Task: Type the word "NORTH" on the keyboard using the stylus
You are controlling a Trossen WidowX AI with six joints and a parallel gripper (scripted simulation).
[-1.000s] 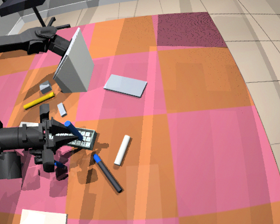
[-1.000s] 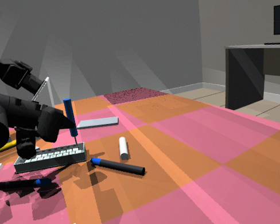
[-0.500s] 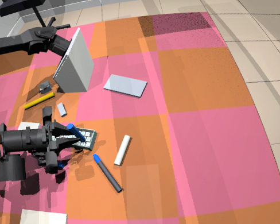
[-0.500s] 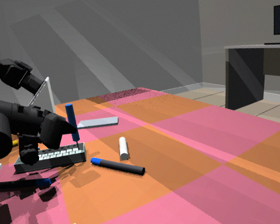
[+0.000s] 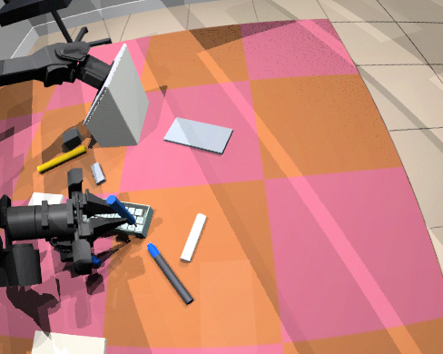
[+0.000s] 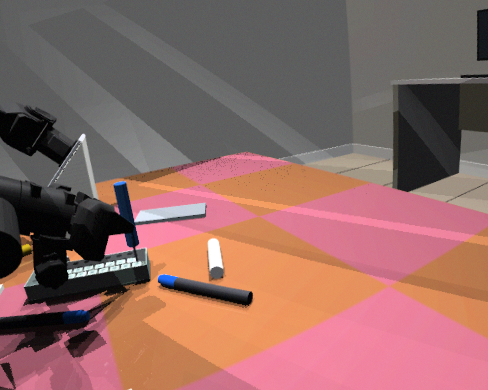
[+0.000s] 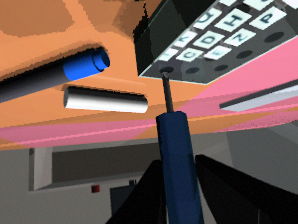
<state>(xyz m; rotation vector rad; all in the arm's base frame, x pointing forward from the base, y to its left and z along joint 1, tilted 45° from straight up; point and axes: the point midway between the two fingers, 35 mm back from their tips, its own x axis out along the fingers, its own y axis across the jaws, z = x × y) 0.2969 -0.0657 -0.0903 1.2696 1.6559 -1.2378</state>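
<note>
Right now my gripper tip is 3 cm short of the white cylinder, 11 cm to the right of it and 7 cm above it. The rest, counted from my gripper tip: stylus 1 cm below; yellow-handled tool 22 cm behind, 23 cm to the right, 7 cm below; grey slab 23 cm behind, 13 cm to the left, 8 cm below.
</note>
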